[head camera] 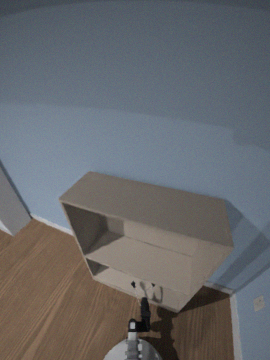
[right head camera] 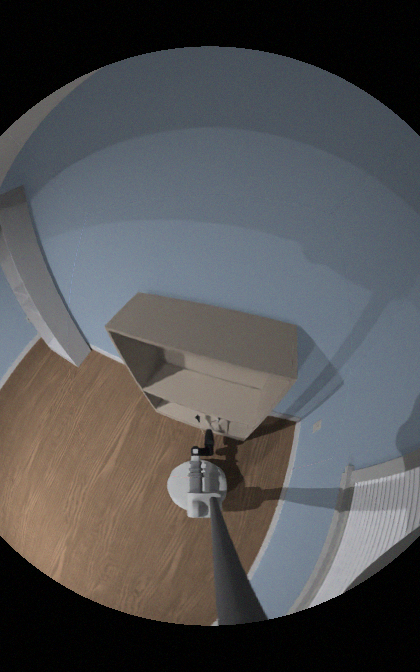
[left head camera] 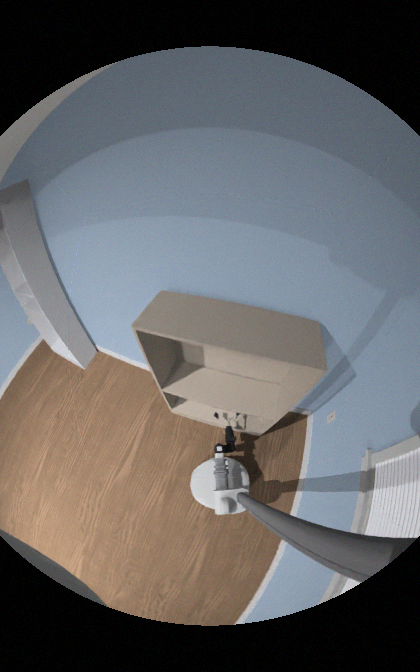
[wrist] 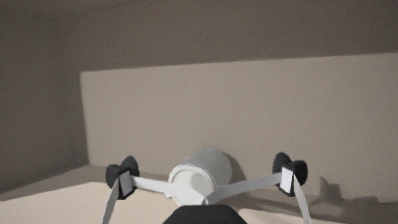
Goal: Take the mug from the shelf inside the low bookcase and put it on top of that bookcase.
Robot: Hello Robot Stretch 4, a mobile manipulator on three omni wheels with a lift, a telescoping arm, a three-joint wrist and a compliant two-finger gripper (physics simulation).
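Places are measured from the robot's base along level axes (x back, y up, z left), in centimetres.
Pixels of known places: gripper, fingertip midpoint: (head camera: 143, 280) (wrist: 205, 168).
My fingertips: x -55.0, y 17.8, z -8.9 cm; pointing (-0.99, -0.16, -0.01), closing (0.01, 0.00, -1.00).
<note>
For each thing: its top centre in the pictures, then the offset to it from my fingertips.
- white mug at its top centre: (wrist: 193, 153) dz +2.0, dx -12.5, dy -2.5 cm
- wall outlet at its top centre: (head camera: 263, 300) dz -74.7, dx +24.2, dy +25.1 cm
The white mug (wrist: 212, 165) lies on its side in the bookcase's lower compartment in the wrist view, its round mouth turned towards the camera. My gripper (head camera: 144, 285) (left head camera: 227, 416) (right head camera: 208, 419) (wrist: 205, 168) is open, with one black fingertip to the left of the mug and the other to its right, both apart from it. The gripper's palm and white finger strips hide the mug's lower part. The low beige bookcase (head camera: 150, 200) (left head camera: 230, 325) (right head camera: 205, 330) has a flat top and two compartments. The mug cannot be made out clearly in the head views.
The bookcase stands against a blue wall (head camera: 135, 140). Its middle board (head camera: 145, 257) lies above the lower compartment. A tall grey unit (left head camera: 45, 280) (right head camera: 40, 280) stands to the left. A wall outlet (head camera: 259, 303) and a slatted white blind (left head camera: 400, 490) are on the right.
</note>
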